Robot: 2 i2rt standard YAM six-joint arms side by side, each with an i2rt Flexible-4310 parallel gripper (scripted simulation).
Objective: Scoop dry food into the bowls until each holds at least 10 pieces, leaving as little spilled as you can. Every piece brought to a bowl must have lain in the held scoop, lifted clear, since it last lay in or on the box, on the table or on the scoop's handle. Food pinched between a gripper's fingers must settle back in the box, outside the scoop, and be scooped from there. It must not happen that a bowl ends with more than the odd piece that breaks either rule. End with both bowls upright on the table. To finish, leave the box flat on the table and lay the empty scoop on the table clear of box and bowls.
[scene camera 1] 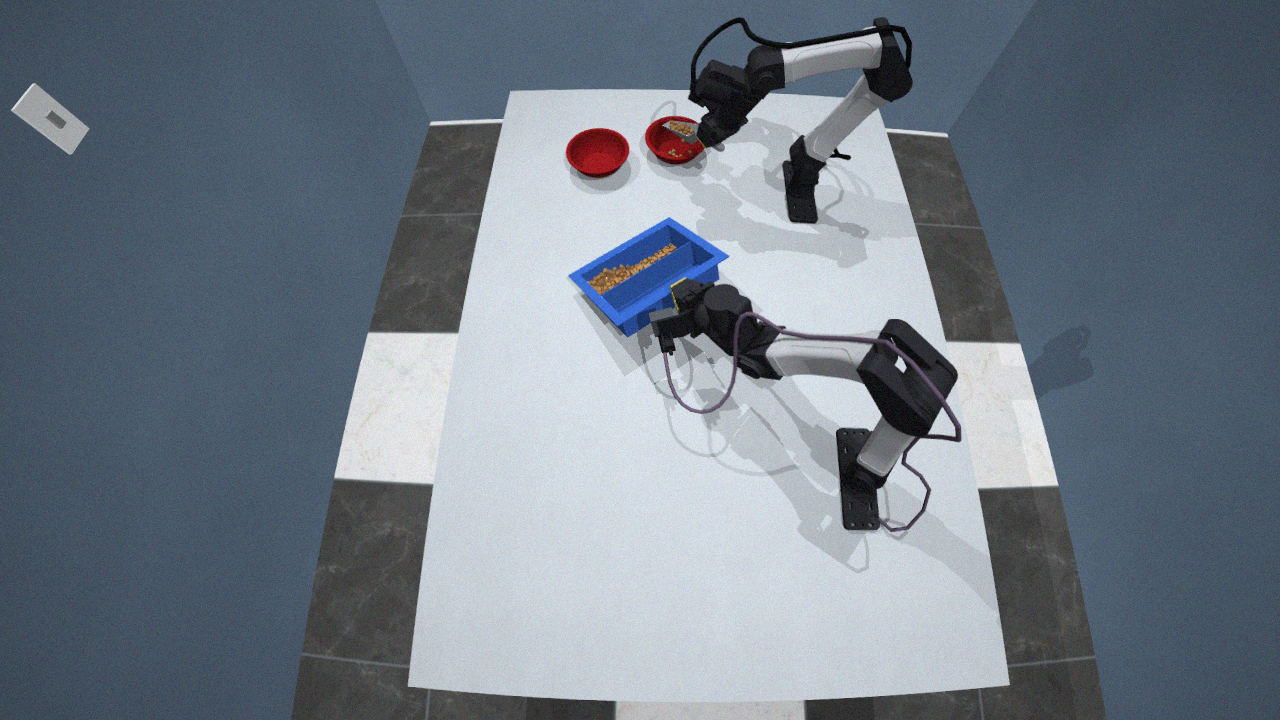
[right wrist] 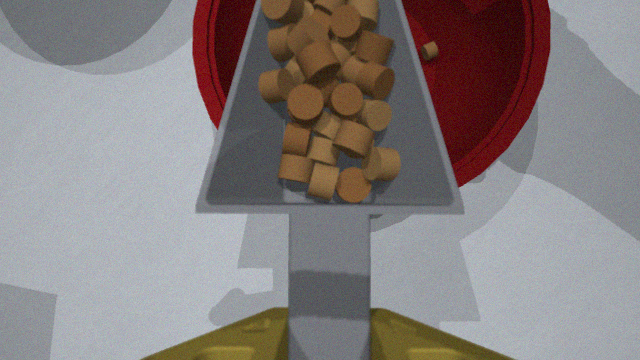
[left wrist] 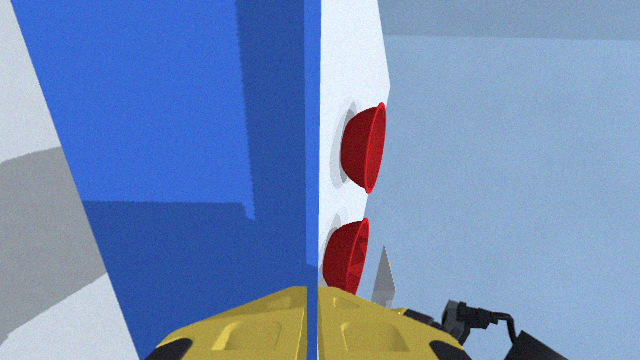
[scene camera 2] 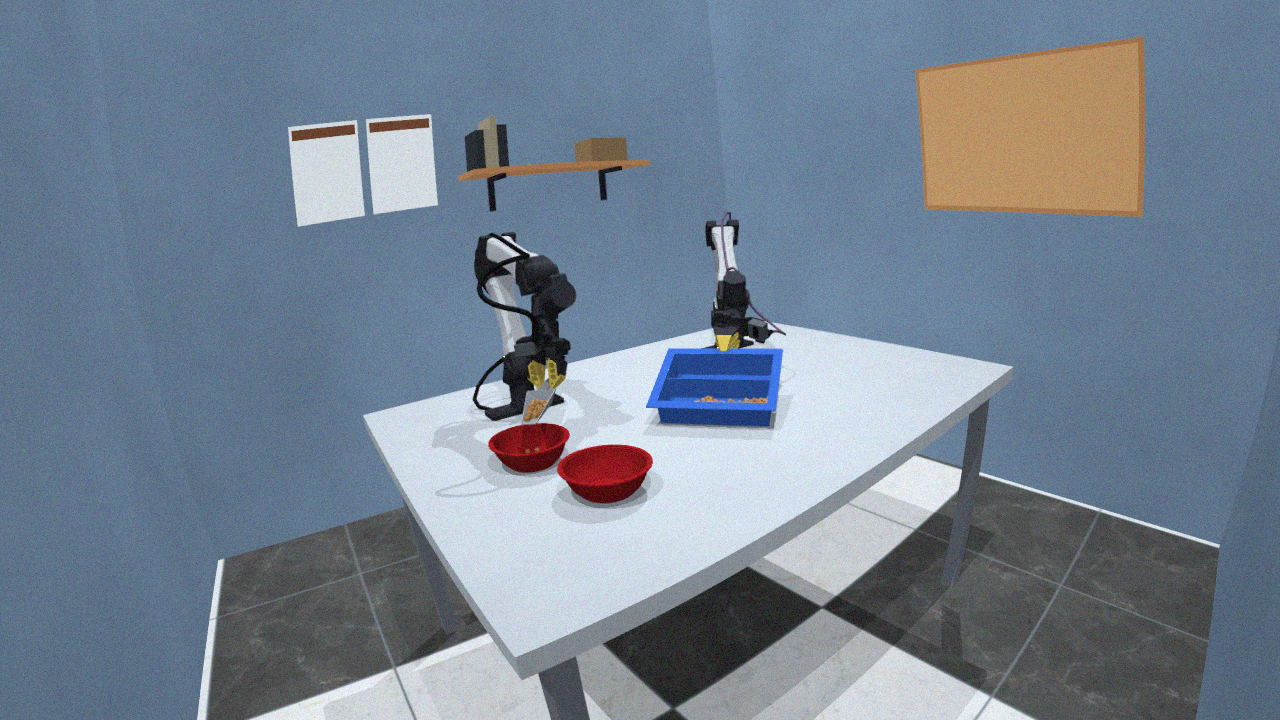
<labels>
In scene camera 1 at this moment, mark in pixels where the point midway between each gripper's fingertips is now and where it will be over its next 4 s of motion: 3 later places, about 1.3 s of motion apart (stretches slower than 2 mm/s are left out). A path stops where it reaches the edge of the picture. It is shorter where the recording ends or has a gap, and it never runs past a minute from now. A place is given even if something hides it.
My left gripper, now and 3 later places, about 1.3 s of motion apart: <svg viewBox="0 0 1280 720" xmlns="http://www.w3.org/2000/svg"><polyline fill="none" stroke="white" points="672,286 679,293 681,298 683,305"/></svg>
My right gripper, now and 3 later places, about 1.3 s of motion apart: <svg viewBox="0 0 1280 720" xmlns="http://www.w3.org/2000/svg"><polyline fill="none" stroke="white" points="705,141 699,139 709,142 710,149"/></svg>
</labels>
